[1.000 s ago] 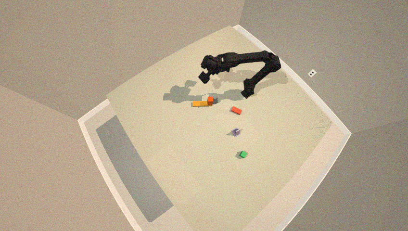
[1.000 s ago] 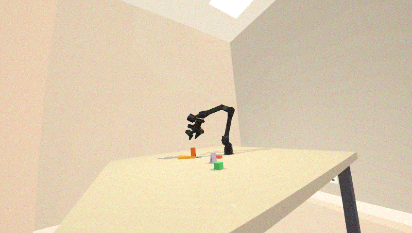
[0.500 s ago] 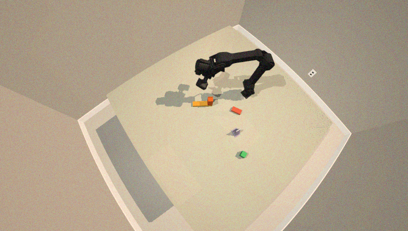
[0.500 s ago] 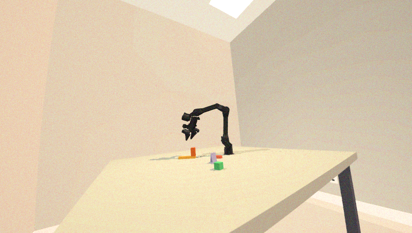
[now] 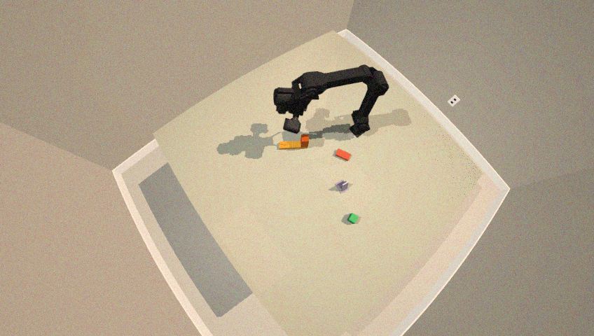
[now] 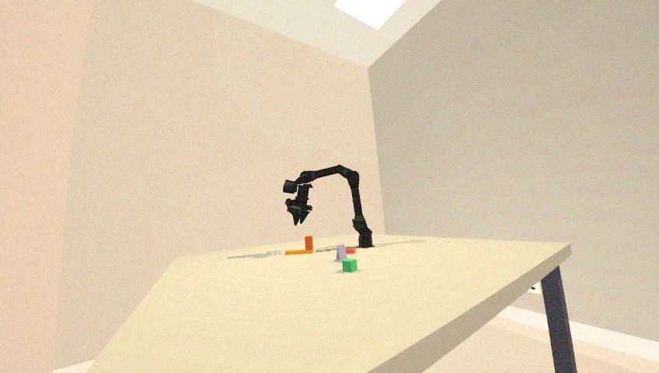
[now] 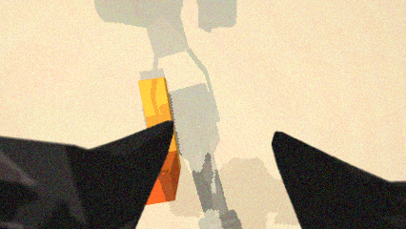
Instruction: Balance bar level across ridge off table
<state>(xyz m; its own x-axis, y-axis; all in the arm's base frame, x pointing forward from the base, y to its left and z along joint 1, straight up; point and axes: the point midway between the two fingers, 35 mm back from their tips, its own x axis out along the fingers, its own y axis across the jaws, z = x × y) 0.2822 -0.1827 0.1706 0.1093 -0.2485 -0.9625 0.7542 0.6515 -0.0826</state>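
My gripper tip is now 13 cm past the flat red block, 25 cm to the right of it and 13 cm above it. The rest, counted from my gripper tip: green cube 4 cm ahead, 49 cm to the left, 12 cm below.
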